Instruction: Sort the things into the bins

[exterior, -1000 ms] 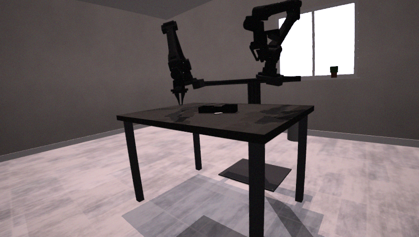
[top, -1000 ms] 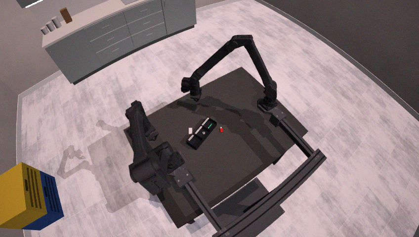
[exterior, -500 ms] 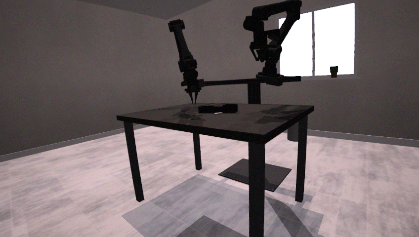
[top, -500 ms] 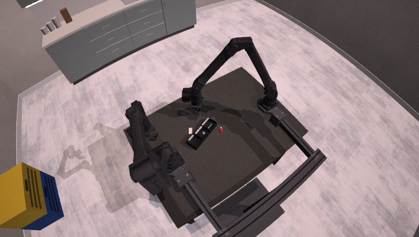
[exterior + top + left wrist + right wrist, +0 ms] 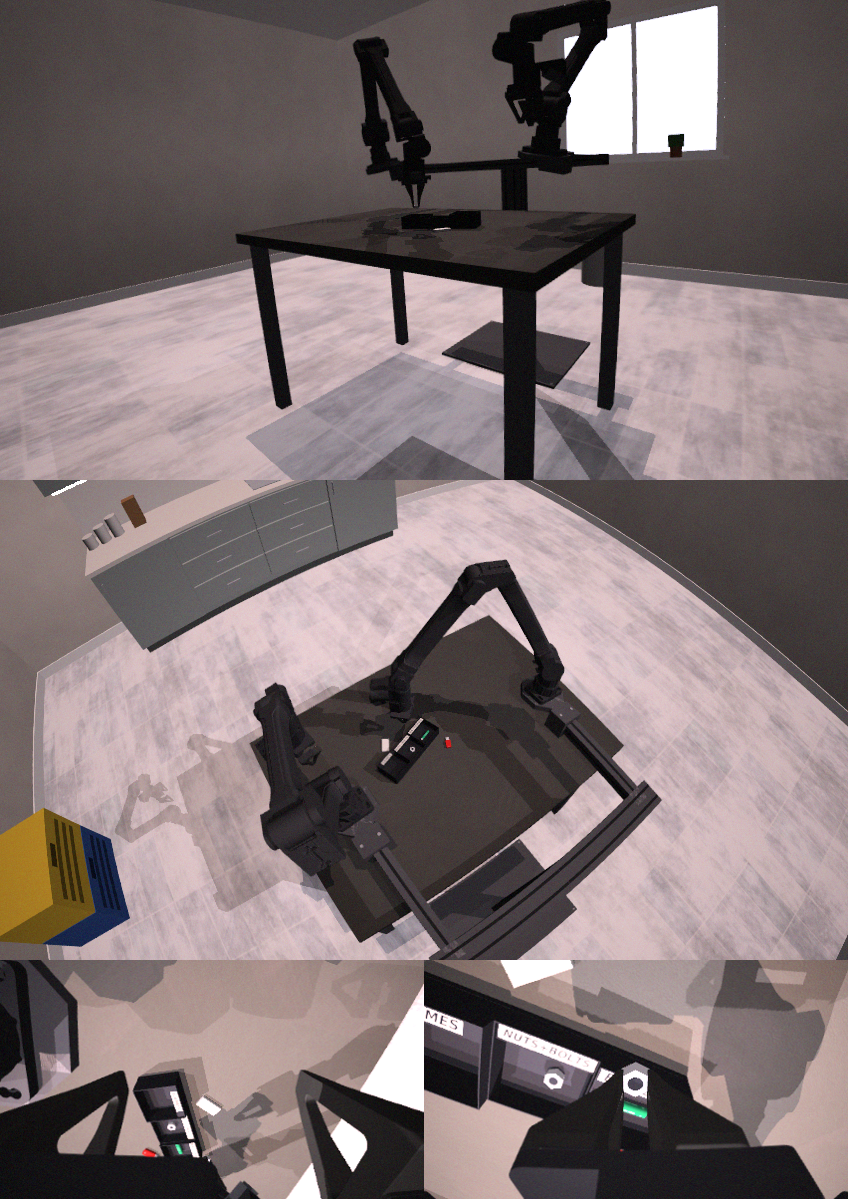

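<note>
The black labelled bin lies 80 mm behind my right hand, 30 mm to the left of it and 60 mm below it. Round my right hand: red usb stick: 130 mm behind, 100 mm to the right, 80 mm below; green battery: 60 mm behind, 50 mm to the right, 70 mm below; white card: 10 mm behind, 90 mm to the left, 80 mm below.
</note>
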